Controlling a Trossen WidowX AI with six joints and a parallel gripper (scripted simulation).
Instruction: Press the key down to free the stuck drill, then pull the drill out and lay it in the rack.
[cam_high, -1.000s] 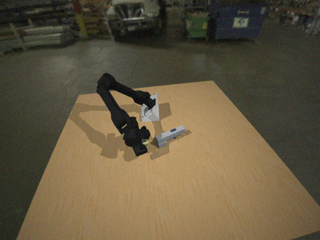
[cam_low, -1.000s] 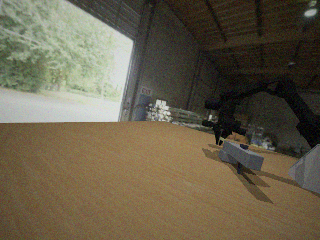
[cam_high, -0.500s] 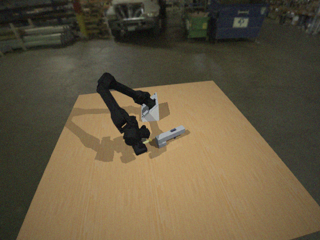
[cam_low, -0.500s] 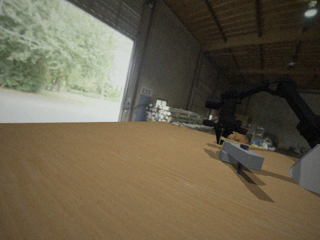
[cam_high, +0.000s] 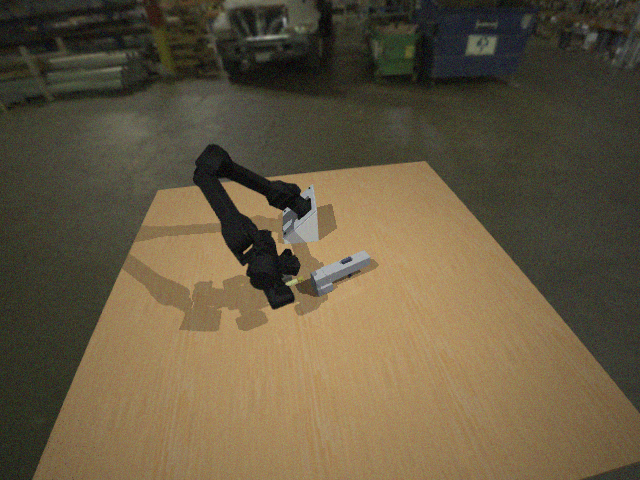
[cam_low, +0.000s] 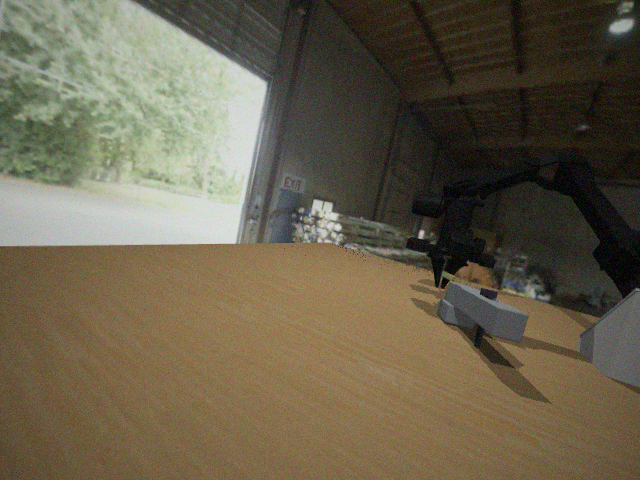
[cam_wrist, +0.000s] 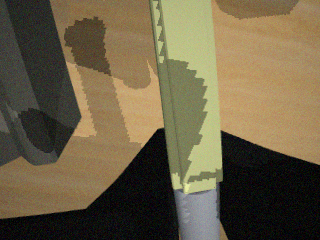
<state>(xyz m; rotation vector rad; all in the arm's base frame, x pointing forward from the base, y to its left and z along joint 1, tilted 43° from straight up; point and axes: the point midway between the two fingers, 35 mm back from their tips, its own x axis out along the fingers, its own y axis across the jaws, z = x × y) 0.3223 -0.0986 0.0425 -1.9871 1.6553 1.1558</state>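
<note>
Right now my gripper tip is 4 cm to the right of the drill, 4 cm below it and 1 cm past it. The rest, counted from my gripper tip: grey block: 19 cm to the left, 7 cm behind, 2 cm above; then dark blue key: 22 cm to the left, 8 cm behind, 2 cm above; then dark grey rack: 8 cm behind, 1 cm to the left, 1 cm below.
</note>
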